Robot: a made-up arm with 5 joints. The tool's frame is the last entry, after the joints. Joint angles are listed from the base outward. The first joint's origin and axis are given. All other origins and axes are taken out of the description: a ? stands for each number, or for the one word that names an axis. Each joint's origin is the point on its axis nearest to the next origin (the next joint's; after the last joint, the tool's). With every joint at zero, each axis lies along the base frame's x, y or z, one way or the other. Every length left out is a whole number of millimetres.
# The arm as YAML. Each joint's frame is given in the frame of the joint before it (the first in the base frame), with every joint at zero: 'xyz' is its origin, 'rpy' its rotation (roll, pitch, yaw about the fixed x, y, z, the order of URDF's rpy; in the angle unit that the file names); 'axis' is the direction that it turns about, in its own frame. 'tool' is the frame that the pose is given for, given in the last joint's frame.
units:
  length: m
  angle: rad
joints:
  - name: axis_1
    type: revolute
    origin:
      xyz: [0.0, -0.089, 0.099]
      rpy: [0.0, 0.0, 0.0]
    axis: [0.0, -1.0, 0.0]
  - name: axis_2
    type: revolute
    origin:
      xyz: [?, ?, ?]
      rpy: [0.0, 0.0, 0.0]
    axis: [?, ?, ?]
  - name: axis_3
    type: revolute
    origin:
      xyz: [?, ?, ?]
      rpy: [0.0, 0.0, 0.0]
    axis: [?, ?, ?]
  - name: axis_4
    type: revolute
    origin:
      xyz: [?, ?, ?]
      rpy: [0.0, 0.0, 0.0]
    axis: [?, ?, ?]
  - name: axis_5
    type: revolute
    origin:
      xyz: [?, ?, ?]
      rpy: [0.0, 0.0, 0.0]
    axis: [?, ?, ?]
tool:
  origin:
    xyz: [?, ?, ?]
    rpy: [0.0, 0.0, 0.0]
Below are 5 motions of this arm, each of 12 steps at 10 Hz.
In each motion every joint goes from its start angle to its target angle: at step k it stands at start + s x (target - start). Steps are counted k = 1, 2, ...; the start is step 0. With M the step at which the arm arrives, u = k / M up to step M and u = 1 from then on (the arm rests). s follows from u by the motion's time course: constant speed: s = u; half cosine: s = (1 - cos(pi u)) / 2; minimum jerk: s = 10 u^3 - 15 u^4 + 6 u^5.
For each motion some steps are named. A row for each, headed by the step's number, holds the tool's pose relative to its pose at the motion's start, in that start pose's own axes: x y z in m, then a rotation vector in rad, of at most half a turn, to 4 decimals.
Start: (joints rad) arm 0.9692 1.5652 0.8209 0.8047 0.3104
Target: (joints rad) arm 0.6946 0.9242 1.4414 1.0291 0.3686
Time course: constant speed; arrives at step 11
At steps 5, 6, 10, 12:
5: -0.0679 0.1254 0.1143 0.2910 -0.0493 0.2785
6: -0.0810 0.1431 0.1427 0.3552 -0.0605 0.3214
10: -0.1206 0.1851 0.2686 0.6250 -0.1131 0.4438
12: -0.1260 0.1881 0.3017 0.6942 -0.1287 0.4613

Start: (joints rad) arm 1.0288 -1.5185 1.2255 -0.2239 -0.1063
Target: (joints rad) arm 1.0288 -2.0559 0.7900 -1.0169 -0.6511
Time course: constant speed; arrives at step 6
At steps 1, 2, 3, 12:
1: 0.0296 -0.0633 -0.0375 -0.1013 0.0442 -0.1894
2: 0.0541 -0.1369 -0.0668 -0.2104 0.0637 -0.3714
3: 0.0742 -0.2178 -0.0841 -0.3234 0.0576 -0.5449
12: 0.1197 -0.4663 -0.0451 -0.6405 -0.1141 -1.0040

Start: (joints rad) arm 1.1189 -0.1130 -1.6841 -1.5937 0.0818
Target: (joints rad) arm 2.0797 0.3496 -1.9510 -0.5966 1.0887
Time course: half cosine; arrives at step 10
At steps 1, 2, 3, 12:
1: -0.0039 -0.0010 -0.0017 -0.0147 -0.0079 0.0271
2: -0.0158 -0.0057 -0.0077 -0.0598 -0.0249 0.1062
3: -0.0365 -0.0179 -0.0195 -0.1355 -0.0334 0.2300
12: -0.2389 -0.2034 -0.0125 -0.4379 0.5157 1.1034

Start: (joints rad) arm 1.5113 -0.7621 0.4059 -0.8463 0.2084
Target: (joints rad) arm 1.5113 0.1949 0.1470 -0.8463 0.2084
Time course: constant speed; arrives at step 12
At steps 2, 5, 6, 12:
2: 0.0506 -0.0268 0.0117 0.0010 -0.0737 -0.1479
5: 0.1132 -0.0824 0.0324 -0.0036 -0.1739 -0.3745
6: 0.1299 -0.1044 0.0396 -0.0066 -0.2043 -0.4512
12: 0.1773 -0.2581 0.0804 -0.0359 -0.3526 -0.9231

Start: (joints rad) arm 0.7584 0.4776 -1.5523 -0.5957 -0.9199
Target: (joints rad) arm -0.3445 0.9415 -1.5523 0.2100 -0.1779
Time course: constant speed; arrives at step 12
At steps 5, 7, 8, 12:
5: -0.2364 -0.1987 -0.1190 -0.2860 -0.1660 1.0220
7: -0.2507 -0.3411 -0.1643 -0.4492 -0.2080 1.4084
8: -0.2364 -0.4160 -0.1806 -0.5435 -0.2220 1.5944
12: -0.0547 -0.6787 -0.1770 -1.0233 -0.2127 2.2656

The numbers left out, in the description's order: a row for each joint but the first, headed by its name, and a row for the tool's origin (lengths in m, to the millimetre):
axis_2: xyz 0.043 0.0 -0.074, axis 0.0 0.0 -1.0
axis_3: xyz -0.06 -0.042 0.0, axis 1.0 0.0 0.0
axis_4: xyz 0.0 0.089 -0.33, axis 0.0 0.0 1.0
axis_5: xyz 0.234 0.0 0.0, axis 0.0 0.0 1.0
tool: xyz 0.003 0.242 0.0

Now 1 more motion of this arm.
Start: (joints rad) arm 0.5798 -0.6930 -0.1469 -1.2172 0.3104
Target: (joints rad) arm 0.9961 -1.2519 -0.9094 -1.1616 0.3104
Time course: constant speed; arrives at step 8
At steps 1, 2, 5, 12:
1: 0.0374 -0.0002 0.0145 -0.0398 -0.1340 0.0680
2: 0.0747 0.0018 0.0345 -0.0793 -0.2718 0.1316
5: 0.1745 0.0215 0.1276 -0.1952 -0.7050 0.2961
12: 0.2331 0.0582 0.2618 -0.3045 -1.1617 0.4216

